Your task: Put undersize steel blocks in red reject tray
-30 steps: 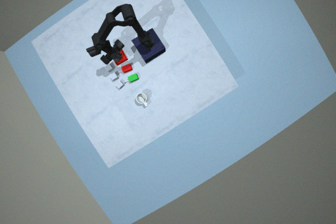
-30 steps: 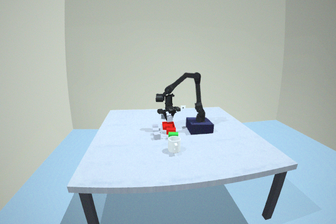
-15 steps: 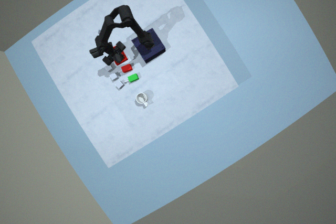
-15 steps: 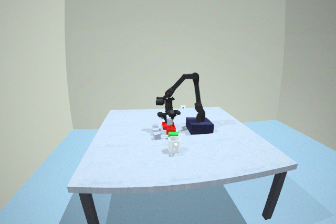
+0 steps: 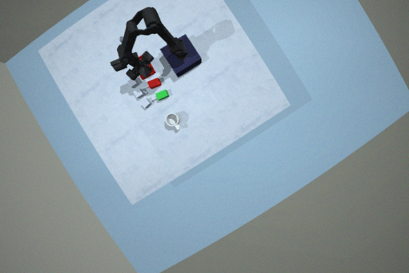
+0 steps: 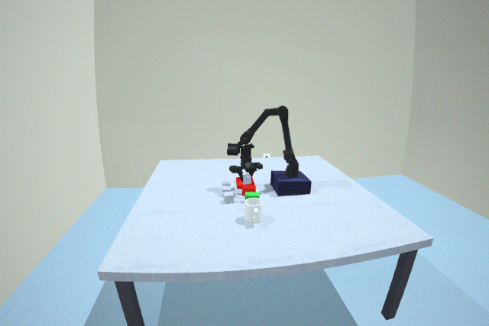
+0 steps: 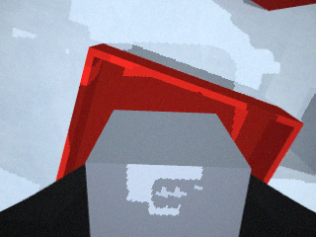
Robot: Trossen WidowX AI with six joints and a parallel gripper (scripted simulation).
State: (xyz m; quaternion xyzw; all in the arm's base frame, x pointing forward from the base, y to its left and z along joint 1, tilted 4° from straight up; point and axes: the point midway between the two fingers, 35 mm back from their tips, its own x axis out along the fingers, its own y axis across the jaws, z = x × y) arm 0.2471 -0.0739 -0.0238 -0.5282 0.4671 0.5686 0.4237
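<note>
Now: the red reject tray 30 mm to the right of my gripper tip and 30 mm below it. From my gripper tip the other things lie so: green GO gauge (30 mm ahead, 190 mm to the left, 10 mm below); then red block (30 mm ahead, 100 mm to the left, 10 mm below); then grey cube (10 mm ahead, 260 mm to the right, 10 mm below).
</note>
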